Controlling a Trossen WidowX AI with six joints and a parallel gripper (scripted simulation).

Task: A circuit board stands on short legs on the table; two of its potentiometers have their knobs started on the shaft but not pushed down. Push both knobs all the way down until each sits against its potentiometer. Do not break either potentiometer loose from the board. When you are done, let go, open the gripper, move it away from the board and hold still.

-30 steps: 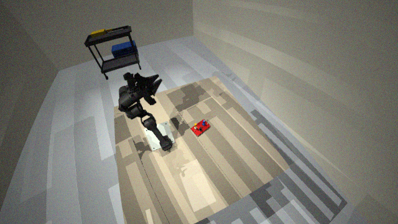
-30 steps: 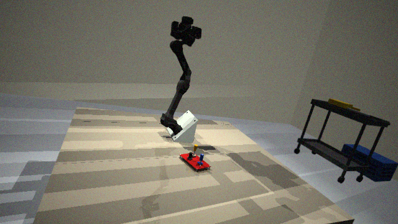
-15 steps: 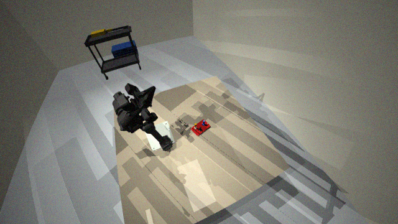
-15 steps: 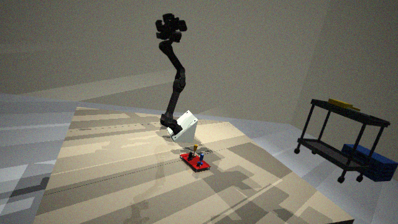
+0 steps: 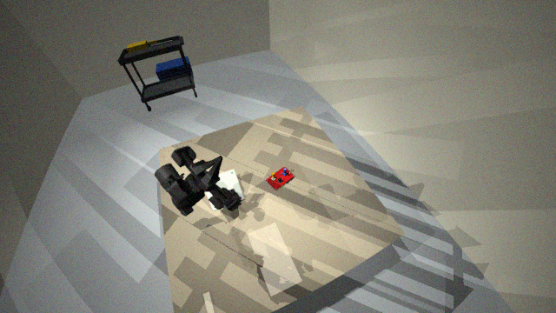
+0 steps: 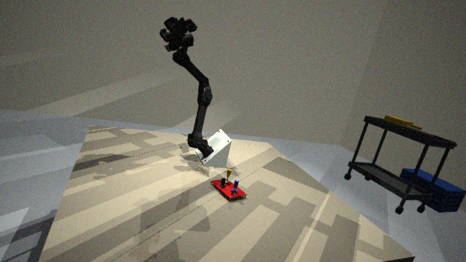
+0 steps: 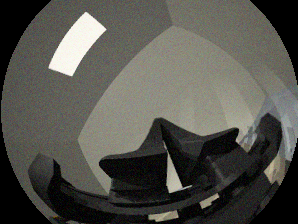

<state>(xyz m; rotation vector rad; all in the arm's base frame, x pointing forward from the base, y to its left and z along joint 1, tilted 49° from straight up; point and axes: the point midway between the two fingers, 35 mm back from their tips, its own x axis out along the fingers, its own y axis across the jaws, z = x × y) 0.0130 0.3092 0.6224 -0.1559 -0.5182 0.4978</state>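
The yellow knob is 64 cm below my gripper tip, 30 cm to the left of it and 23 cm ahead of it. Also, from my gripper tip: blue knob 65 cm below, 32 cm ahead, 31 cm to the left.
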